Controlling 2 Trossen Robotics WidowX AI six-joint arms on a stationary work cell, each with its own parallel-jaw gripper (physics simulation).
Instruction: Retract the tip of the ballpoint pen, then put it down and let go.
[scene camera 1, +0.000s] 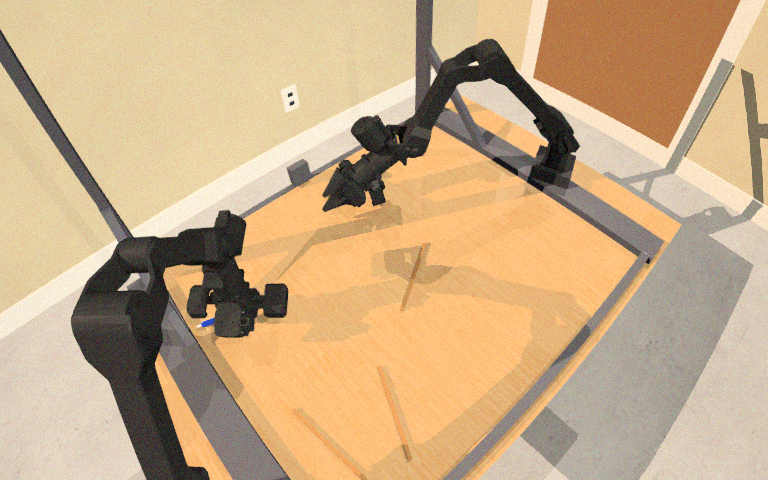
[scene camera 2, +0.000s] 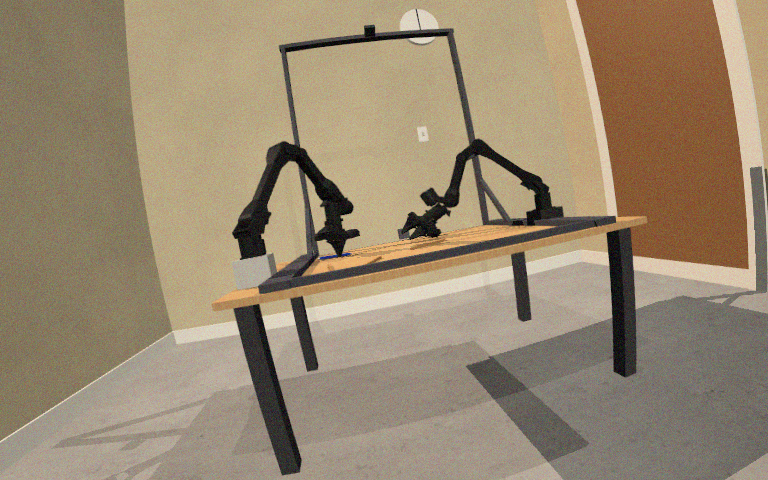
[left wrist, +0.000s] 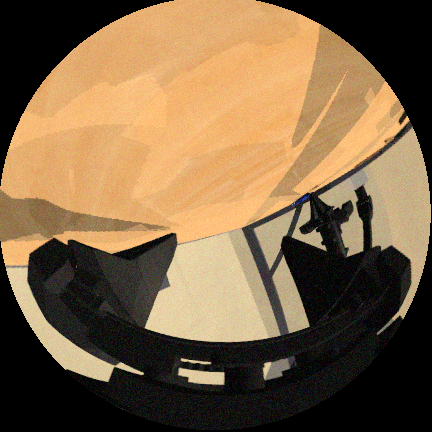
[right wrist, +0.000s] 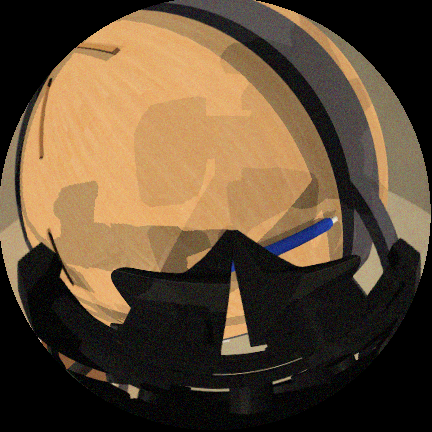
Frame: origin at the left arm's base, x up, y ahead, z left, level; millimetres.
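Where they show: left gripper, between the fingertips: (scene camera 1: 323, 203) (scene camera 2: 405, 236) (left wrist: 230, 240); right gripper, between the fingertips: (scene camera 2: 339, 256) (left wrist: 310, 192) (right wrist: 230, 235); left arm's base, origin of its link: (scene camera 1: 554, 161) (scene camera 2: 544, 208); right arm's base, origin of its link: (scene camera 2: 253, 256).
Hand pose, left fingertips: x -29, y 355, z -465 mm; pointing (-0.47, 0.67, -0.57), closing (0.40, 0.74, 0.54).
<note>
Each offset is from my left fingertips to the top centre of the thing. "*": to the spot under its first point. Level surfaces: height alone.
The blue ballpoint pen {dx -12, dy +330, dz -22 mm} (scene camera 1: 206, 323) (scene camera 2: 334, 256) (left wrist: 301, 200) (right wrist: 298, 239) lies flat on the wooden table {dx -25 mm} (scene camera 1: 477, 267) near its left edge rail. Its white end points away from the fingers in the right wrist view. My right gripper (scene camera 1: 232, 325) (scene camera 2: 340, 251) (right wrist: 230, 235) points straight down over the pen's middle. Its fingers are shut together, with the pen running under the tips; the pen's other half is hidden behind a finger. My left gripper (scene camera 1: 331, 200) (scene camera 2: 408, 226) (left wrist: 230, 240) is open and empty, hanging low over the table's far side, well away from the pen.
Three thin wooden strips lie on the table: one in the middle (scene camera 1: 414, 276) and two near the front {* dx -18, dy +355, dz +359 mm} (scene camera 1: 394, 411) {* dx -18, dy +453, dz +283 mm} (scene camera 1: 327, 440). A dark metal rail (scene camera 1: 196, 381) runs along the table edge just beside the pen. A grey frame post (scene camera 1: 424, 48) stands at the back.
</note>
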